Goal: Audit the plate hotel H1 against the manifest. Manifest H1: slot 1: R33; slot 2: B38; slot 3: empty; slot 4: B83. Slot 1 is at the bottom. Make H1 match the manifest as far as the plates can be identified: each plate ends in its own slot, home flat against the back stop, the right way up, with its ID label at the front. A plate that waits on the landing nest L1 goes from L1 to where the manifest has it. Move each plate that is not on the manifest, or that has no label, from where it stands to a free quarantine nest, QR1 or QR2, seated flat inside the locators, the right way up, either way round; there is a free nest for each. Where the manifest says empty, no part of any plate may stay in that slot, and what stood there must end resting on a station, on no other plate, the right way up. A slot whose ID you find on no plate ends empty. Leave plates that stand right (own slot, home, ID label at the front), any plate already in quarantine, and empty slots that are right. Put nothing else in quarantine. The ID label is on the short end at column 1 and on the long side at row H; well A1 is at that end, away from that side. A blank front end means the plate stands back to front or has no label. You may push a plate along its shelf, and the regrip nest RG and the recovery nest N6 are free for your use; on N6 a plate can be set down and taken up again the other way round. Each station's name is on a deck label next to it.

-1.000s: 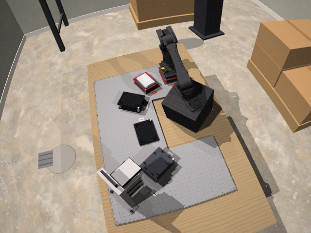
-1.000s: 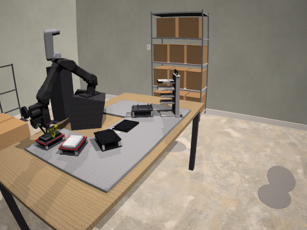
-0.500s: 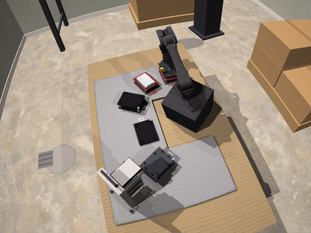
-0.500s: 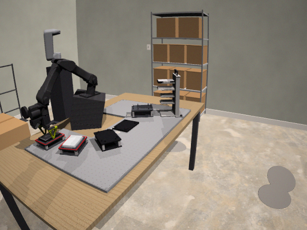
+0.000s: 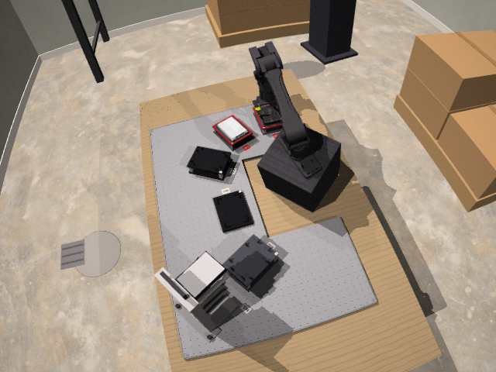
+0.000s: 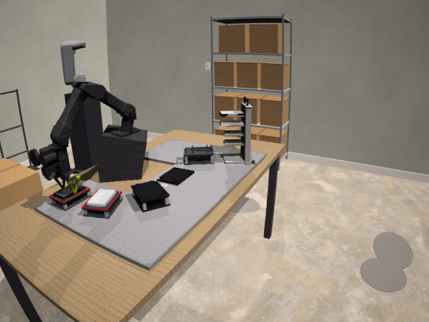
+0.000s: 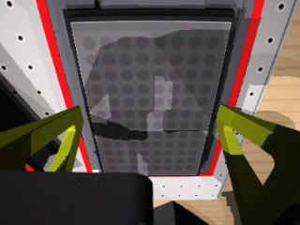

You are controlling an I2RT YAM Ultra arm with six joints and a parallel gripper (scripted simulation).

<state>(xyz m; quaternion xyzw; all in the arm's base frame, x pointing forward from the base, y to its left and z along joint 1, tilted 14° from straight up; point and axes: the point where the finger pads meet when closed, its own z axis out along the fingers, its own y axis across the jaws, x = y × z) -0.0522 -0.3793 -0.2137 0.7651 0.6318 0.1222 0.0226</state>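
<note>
The dark well plate is 1 cm below my hand. From my hand the other things lie so: RG deck label 31 cm ahead, 59 cm to the left, 5 cm below; then white plate 20 cm ahead, 1 cm below; then N6 deck label 35 cm ahead, 28 cm to the left, 5 cm below.
</note>
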